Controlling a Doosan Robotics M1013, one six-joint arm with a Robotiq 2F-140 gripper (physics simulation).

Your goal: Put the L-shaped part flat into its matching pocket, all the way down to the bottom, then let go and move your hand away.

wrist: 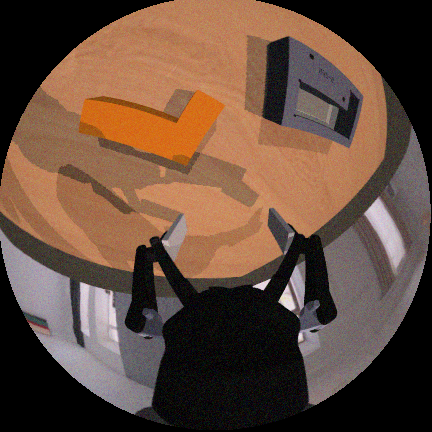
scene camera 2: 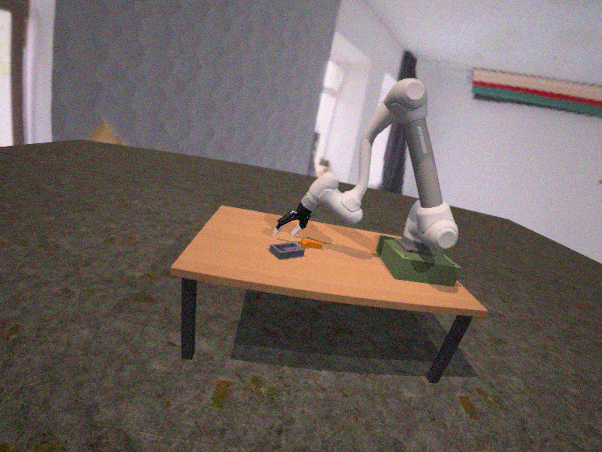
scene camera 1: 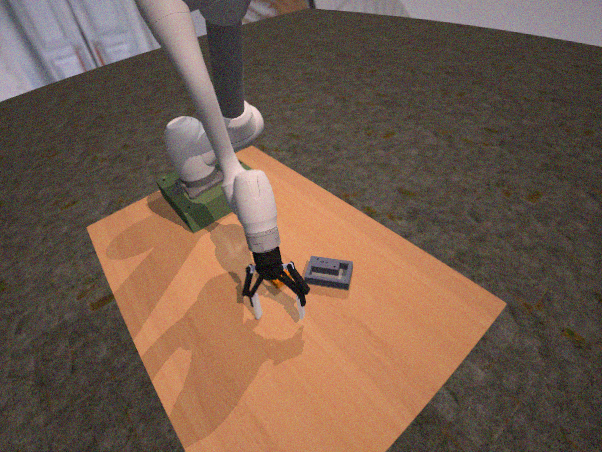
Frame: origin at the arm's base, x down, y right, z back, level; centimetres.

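Where they show: gripper, fingertip midpoint: [wrist: 226, 219] [scene camera 2: 283, 233] [scene camera 1: 280, 316]; arm's base, link origin: [scene camera 2: 413, 248] [scene camera 1: 202, 180].
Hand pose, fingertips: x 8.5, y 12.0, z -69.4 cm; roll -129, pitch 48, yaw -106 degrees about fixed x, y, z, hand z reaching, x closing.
Note:
Each offset is from my fingertips to the top centre of the thing. "pt": to the spot under its first point. Level surfaces: height alone.
The orange L-shaped part @(dx -1.1, dy -8.6, dz +15.1 cm) [wrist: 150, 127] [scene camera 2: 312, 244] lies on the table beside the pocket block. In scene camera 1 it is mostly hidden behind the gripper, with a small orange piece @(pt dx -0.9, dy -6.1, dz +9.6 cm) [scene camera 1: 277, 283] showing. The grey-blue block @(dx -1.8, dy -21.2, dz +1.9 cm) [scene camera 1: 329, 273] [scene camera 2: 286, 250] [wrist: 312, 92] with the L-shaped pocket sits on the table; its pocket holds no part. My gripper [scene camera 1: 279, 316] [scene camera 2: 285, 232] [wrist: 226, 219] is open and empty, tilted, and above the table. In the wrist view the L-shaped part is ahead of the fingertips to the left, and the block is ahead to the right.
The wooden table @(dx +1.9 cm) [scene camera 1: 370, 320] [scene camera 2: 240, 265] carries the part and the block. The arm's base stands on a green box [scene camera 1: 200, 212] [scene camera 2: 417, 267] at one end of the table. The arm casts large shadows on the table.

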